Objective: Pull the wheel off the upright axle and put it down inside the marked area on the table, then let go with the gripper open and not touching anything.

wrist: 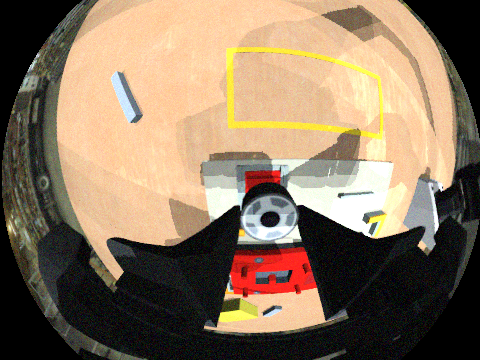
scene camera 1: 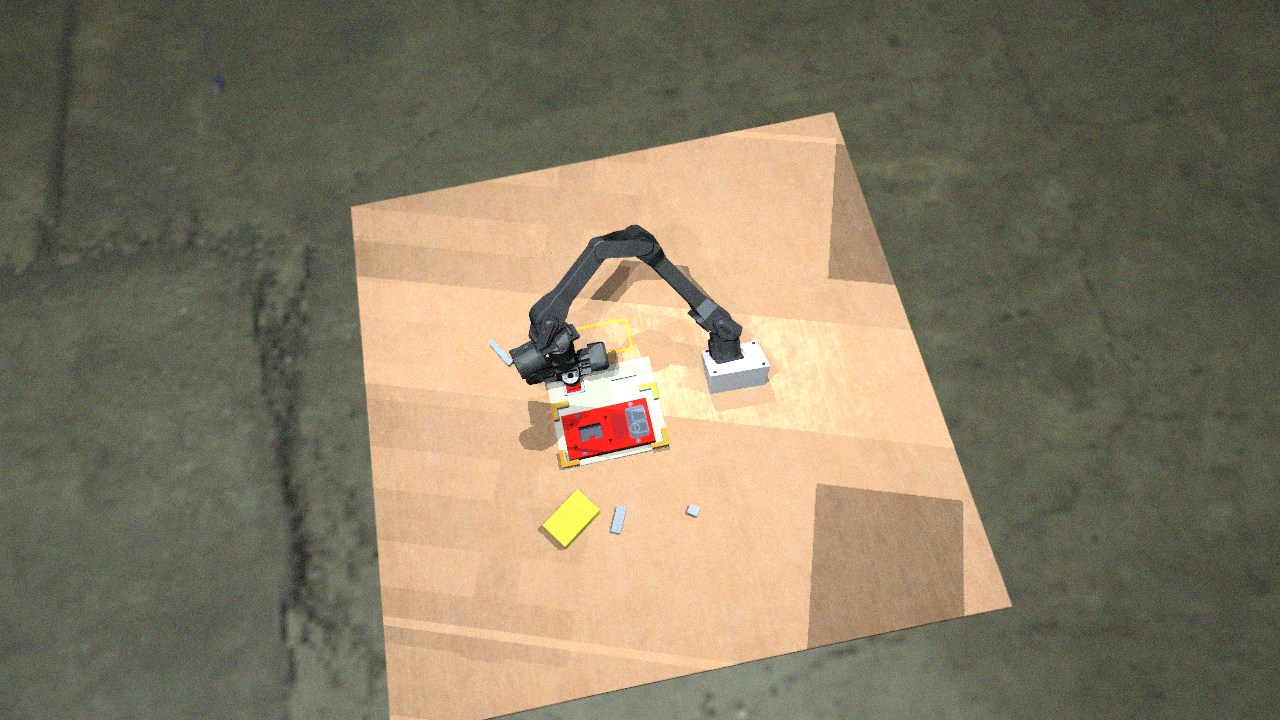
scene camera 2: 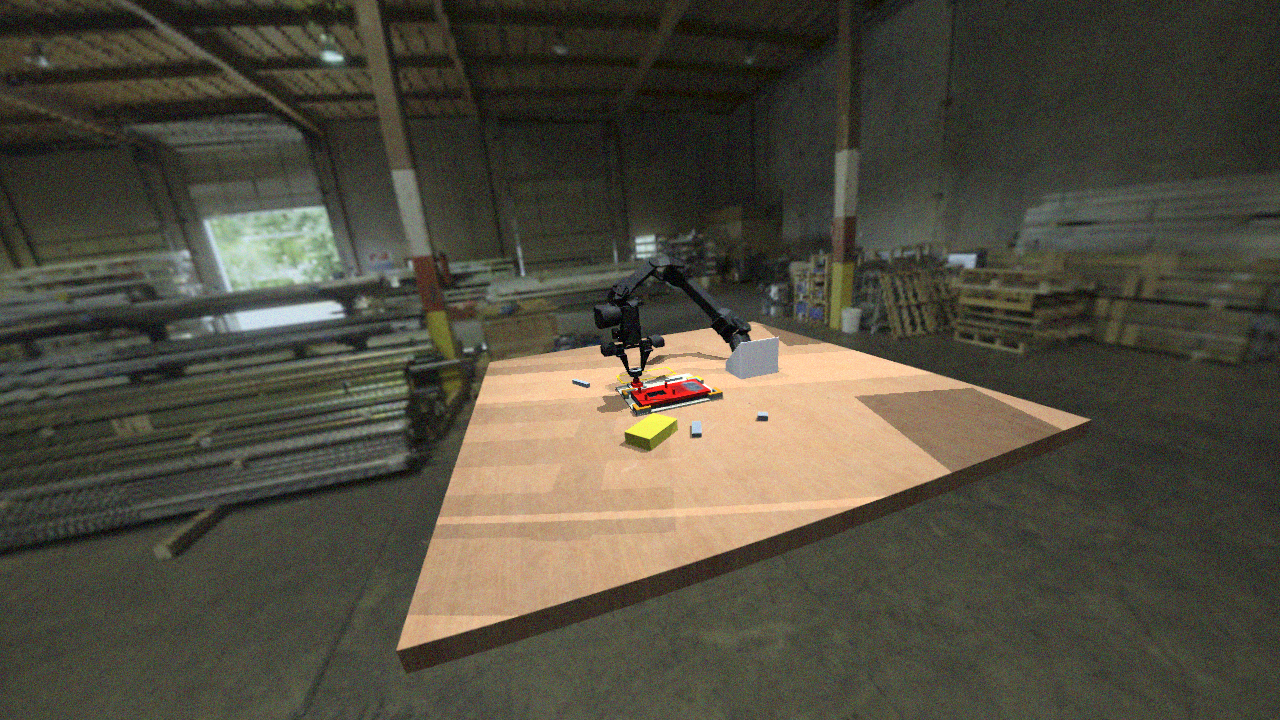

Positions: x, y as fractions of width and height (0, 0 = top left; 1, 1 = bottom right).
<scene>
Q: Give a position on a red plate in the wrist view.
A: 0.54, 0.75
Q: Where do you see a white board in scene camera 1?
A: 0.49, 0.53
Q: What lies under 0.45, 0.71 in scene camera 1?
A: A yellow block.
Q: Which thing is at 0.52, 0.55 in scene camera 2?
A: A red plate.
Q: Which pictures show the red plate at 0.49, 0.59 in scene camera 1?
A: The wrist view, scene camera 1 and scene camera 2: all of them.
</scene>
